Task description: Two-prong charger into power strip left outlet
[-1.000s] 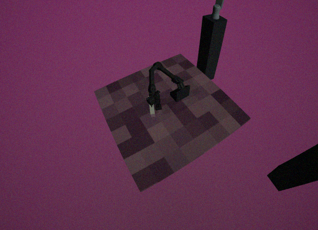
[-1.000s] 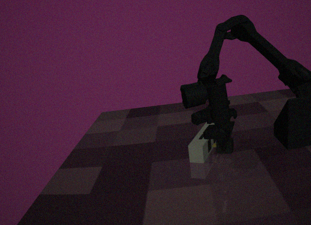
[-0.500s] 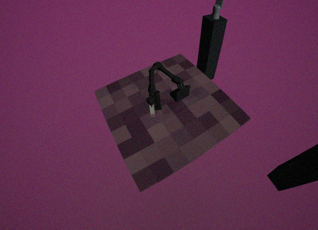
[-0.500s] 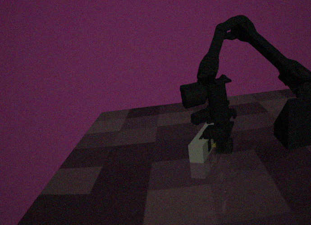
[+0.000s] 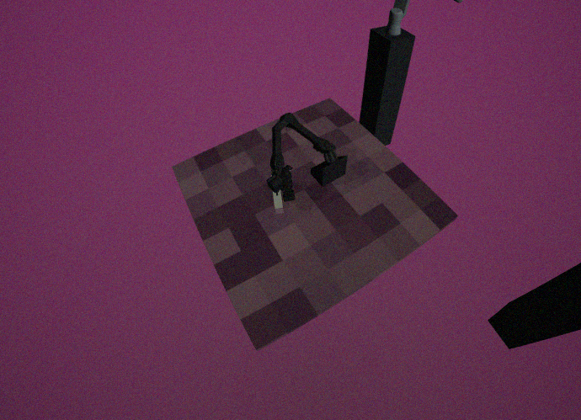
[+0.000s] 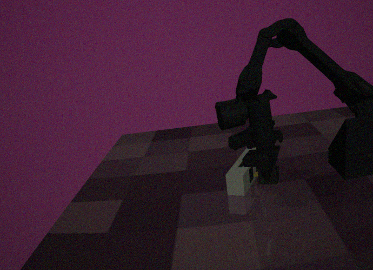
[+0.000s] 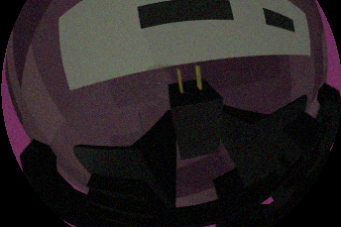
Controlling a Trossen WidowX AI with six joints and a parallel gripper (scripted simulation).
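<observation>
Right now the charger is 10 mm ahead of my gripper tip and 10 mm above it.
</observation>
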